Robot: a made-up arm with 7 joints.
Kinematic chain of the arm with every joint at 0, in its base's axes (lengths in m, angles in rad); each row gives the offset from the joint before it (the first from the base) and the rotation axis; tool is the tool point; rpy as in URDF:
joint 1: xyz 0 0 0.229 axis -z
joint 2: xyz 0 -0.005 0.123 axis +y
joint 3: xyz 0 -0.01 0.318 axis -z
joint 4: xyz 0 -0.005 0.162 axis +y
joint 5: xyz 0 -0.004 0.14 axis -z
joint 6: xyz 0 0 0.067 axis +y
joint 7: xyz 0 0 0.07 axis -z
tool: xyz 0 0 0 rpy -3.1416 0 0
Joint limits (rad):
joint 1: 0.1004..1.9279
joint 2: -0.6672..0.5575
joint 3: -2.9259..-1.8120
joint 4: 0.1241..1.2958
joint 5: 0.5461..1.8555
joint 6: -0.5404..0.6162
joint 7: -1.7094..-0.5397
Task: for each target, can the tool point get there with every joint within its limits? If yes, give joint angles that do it. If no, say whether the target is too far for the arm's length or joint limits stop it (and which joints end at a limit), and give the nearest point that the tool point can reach.
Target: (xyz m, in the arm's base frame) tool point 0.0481 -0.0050 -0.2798
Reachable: no: joint limits stop it (at a limit: joint 1, joint 2, joint 3, joint 4, joint 5, joint 6) | nearest point 0.2474 0.4606 0.6039 | short by 1.019 m
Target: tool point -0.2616 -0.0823 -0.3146
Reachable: no: joint limits stop it (at a limit: joint 1, joint 2, joint 3, joint 4, joint 5, joint 6) | nearest point -0.5083 0.1223 0.6039 | short by 0.973 m
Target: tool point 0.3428 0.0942 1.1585
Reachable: no: too far | nearest point 0.2881 0.0510 1.0368 | short by 0.140 m
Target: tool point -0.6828 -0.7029 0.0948
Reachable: no: too far | nearest point -0.5352 0.0696 0.6180 | short by 0.945 m
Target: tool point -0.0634 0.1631 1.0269
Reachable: yes | joints 0.5018 0.0327 -2.5333 0.7965 0.9581 0.1129 -1.2020
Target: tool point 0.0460 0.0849 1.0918
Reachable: yes | joints 1.5514 -0.0673 -2.6364 0.2174 1.5100 0.4339 -1.2297
